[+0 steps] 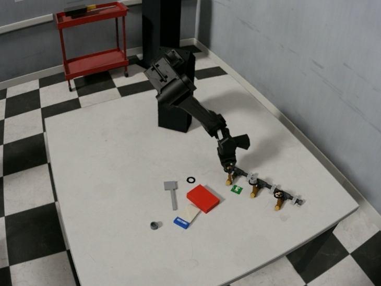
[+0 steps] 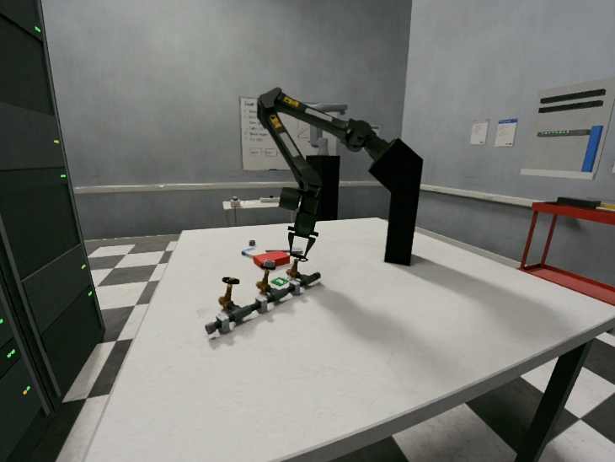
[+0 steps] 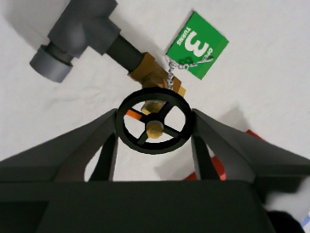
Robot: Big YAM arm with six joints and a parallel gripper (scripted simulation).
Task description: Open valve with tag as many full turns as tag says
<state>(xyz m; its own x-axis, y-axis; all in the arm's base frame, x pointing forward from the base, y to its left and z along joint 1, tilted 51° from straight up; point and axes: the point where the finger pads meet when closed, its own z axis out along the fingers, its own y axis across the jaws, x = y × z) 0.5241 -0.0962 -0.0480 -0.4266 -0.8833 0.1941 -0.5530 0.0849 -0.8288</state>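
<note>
The green tag is 8 cm below my hand, 7 cm ahead of it and 2 cm to the right of it. Round my hand: grey t-shaped tool: 23 cm to the right, 13 cm behind, 8 cm below; card: 28 cm to the right, 7 cm below, 1 cm ahead; red box: 16 cm to the right, 7 cm below.
</note>
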